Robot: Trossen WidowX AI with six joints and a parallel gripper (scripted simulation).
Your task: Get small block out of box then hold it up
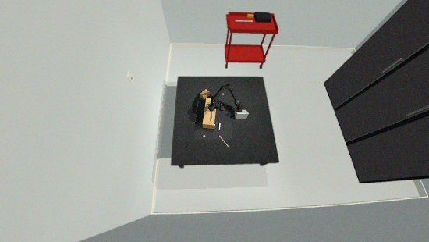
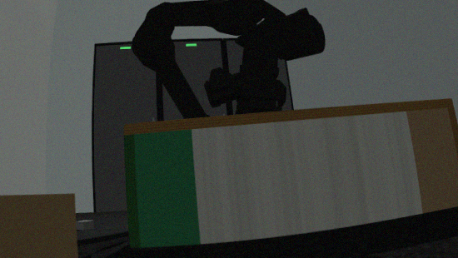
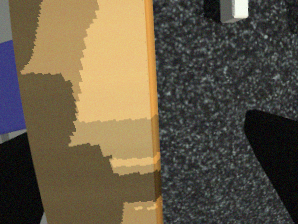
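Right now my gripper tip is 5 cm short of the blue block and 2 cm to the left of it. From my gripper tip the other things lie so: thin wooden stick: 13 cm behind, 39 cm to the left, 9 cm below; then wooden box: 4 cm ahead, 5 cm to the left, 3 cm below; then tan box: 17 cm ahead, 25 cm to the right, 6 cm below.
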